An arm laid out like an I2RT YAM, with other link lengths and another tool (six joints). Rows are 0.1 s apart.
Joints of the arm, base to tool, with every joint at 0 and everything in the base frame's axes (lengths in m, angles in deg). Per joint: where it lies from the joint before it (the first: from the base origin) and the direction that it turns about. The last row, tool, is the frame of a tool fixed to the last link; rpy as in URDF.
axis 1: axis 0 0 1 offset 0 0 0.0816
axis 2: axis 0 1 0 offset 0.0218 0.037 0.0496
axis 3: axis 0 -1 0 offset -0.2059 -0.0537 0
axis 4: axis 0 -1 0 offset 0.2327 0.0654 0.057
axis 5: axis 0 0 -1 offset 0.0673 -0.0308 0.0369
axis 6: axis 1 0 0 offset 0.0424 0 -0.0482
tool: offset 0.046 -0.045 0.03 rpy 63.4 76 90
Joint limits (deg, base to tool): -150..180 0..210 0..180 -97..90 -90..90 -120..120
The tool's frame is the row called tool.
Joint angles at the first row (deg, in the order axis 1, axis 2, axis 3, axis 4, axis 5, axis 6):
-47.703, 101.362, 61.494, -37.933, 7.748, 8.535
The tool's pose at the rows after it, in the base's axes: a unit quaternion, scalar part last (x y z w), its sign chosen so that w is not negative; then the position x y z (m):
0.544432 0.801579 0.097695 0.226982 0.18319 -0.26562 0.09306
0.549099 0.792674 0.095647 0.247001 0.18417 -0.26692 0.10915
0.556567 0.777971 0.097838 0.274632 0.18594 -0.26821 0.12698
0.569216 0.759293 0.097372 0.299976 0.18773 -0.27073 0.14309
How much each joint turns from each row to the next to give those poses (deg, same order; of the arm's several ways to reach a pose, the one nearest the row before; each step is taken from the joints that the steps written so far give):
-0.087, -1.356, 0.372, -0.984, -0.022, 0.699
0.000, -2.227, 1.334, -1.572, -0.262, 1.378
-0.001, -2.253, 1.771, -1.423, -0.852, 2.185
0.002, -1.115, 2.534, -1.398, -0.372, 2.908

